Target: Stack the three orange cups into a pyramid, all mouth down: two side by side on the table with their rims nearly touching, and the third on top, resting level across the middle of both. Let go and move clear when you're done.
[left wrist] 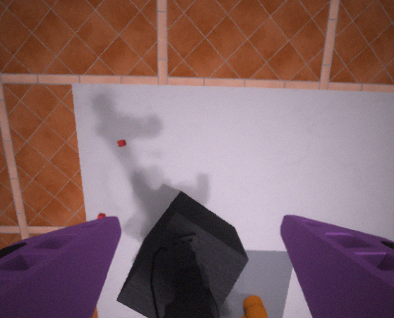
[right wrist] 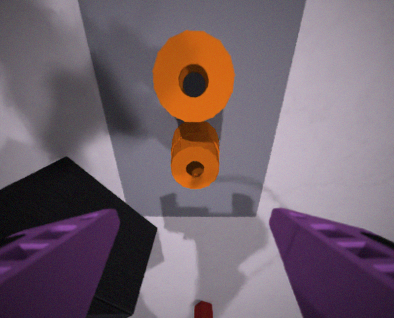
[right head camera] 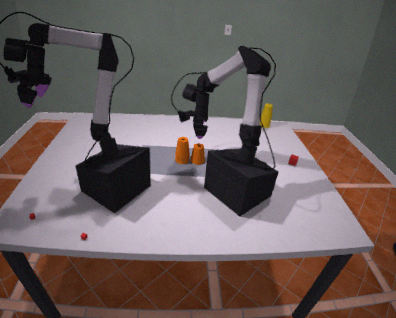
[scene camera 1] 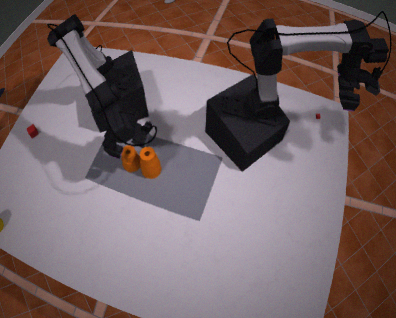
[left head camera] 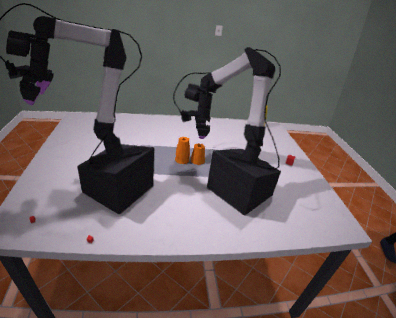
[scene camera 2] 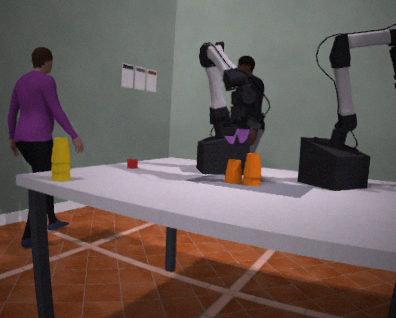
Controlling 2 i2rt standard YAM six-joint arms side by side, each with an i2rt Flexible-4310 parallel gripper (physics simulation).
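Pixels of known places: left gripper, fingertip midpoint: (left wrist: pixel 200 223) (right head camera: pixel 34 102) (scene camera 1: pixel 345 98) (left head camera: pixel 36 99); right gripper, fingertip midpoint: (right wrist: pixel 194 215) (right head camera: pixel 199 133) (scene camera 1: pixel 125 142) (left head camera: pixel 200 133) (scene camera 2: pixel 236 143); left arm's base at its link origin: (left wrist: pixel 187 279) (right head camera: pixel 112 156) (scene camera 1: pixel 250 110) (left head camera: pixel 115 156) (scene camera 2: pixel 335 146); right arm's base at its link origin: (right head camera: pixel 244 161) (scene camera 1: pixel 112 79) (left head camera: pixel 248 161) (scene camera 2: pixel 222 137).
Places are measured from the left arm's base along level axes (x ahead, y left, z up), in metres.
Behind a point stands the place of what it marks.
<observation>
A shorter orange cup (left head camera: pixel 198 154) {x 0.161, y -0.382, z -0.108 m} (right head camera: pixel 198 155) {x 0.160, y -0.386, z -0.113 m} (scene camera 1: pixel 131 160) {x 0.210, y -0.375, z -0.095 m} (scene camera 2: pixel 233 172) {x 0.219, y -0.384, z -0.121 m} (right wrist: pixel 195 182) {x 0.186, y -0.407, z -0.076 m} stands mouth down on the grey mat (left head camera: pixel 165 162) {x 0.183, y -0.226, z -0.163 m} (scene camera 1: pixel 195 200) {x 0.286, y -0.139, z -0.163 m} (right wrist: pixel 255 75) {x 0.281, y -0.312, z -0.163 m}. Close beside it, nearly touching, stands a taller orange stack (left head camera: pixel 183 151) {x 0.170, y -0.308, z -0.094 m} (right head camera: pixel 182 151) {x 0.169, y -0.308, z -0.093 m} (scene camera 1: pixel 150 165) {x 0.227, y -0.299, z -0.073 m} (scene camera 2: pixel 252 170) {x 0.232, y -0.306, z -0.105 m} (right wrist: pixel 167 80) {x 0.184, y -0.310, z -0.044 m}, mouth down, which looks like two nested cups; no third separate cup shows. My right gripper (left head camera: pixel 202 136) {x 0.189, y -0.387, z -0.010 m} (right head camera: pixel 200 136) {x 0.189, y -0.387, z -0.010 m} (scene camera 2: pixel 237 138) {x 0.189, y -0.387, z -0.010 m} (right wrist: pixel 194 215) {x 0.189, y -0.387, z -0.010 m} is open and empty, above and near the shorter cup. My left gripper (left head camera: pixel 37 95) {x 0.046, y 0.277, z 0.222 m} (right head camera: pixel 35 97) {x 0.046, y 0.277, z 0.222 m} (scene camera 1: pixel 360 96) (left wrist: pixel 200 223) {x 0.046, y 0.277, z 0.222 m} is open and empty, high at the left table end.
Red cubes (left head camera: pixel 290 160) {x 0.115, y -0.893, z -0.135 m} (left head camera: pixel 90 239) {x -0.276, y 0.093, z -0.149 m} (left head camera: pixel 32 219) {x -0.169, y 0.315, z -0.150 m} (scene camera 1: pixel 32 131) {x 0.142, y -0.890, z -0.126 m} lie away from the cups. A yellow cup stack (right head camera: pixel 268 117) {x 0.549, y -0.921, z -0.086 m} (scene camera 2: pixel 60 160) {x 0.606, y -0.899, z -0.089 m} stands near a far table corner. The black arm bases (left head camera: pixel 117 177) {x -0.147, y -0.010, z 0.010 m} (left head camera: pixel 243 180) {x -0.173, y -0.466, z -0.013 m} flank the mat. Two people stand beyond the table in scene camera 2.
</observation>
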